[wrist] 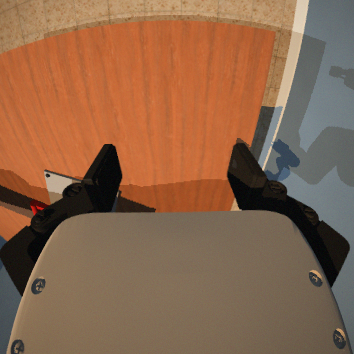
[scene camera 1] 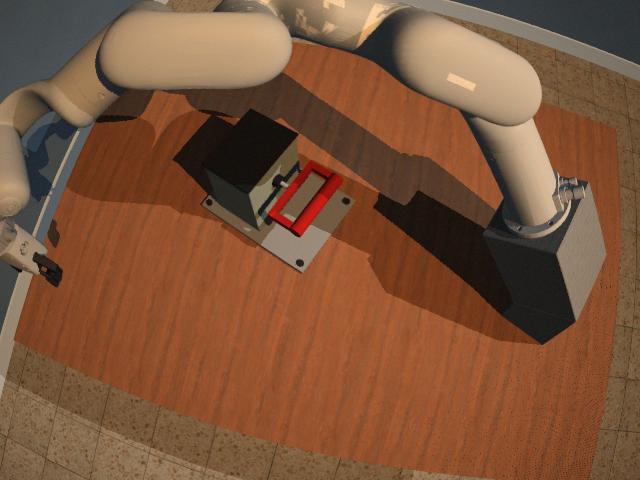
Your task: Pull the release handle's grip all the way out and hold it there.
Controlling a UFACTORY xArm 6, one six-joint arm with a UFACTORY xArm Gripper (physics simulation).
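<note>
The release handle is a red rectangular frame with a thick round grip bar (scene camera 1: 317,204). It is joined by a short rod (scene camera 1: 283,183) to the front of a dark-topped box (scene camera 1: 250,149), with a narrow space between frame and box. A small piece of the red handle (wrist: 36,209) shows at the left of the wrist view, the rest hidden behind a finger. My gripper (scene camera 1: 57,277) (wrist: 174,158) is open and empty, at the far left of the scene view, well away from the handle and not touching it.
The box stands on a grey base plate (scene camera 1: 305,250) (wrist: 59,183) with dark bolts at its corners, on the wooden table (scene camera 1: 289,351) (wrist: 170,90). My arm arches over the back from a dark pedestal (scene camera 1: 537,279) at the right. A blue wall lies beyond the table's left edge.
</note>
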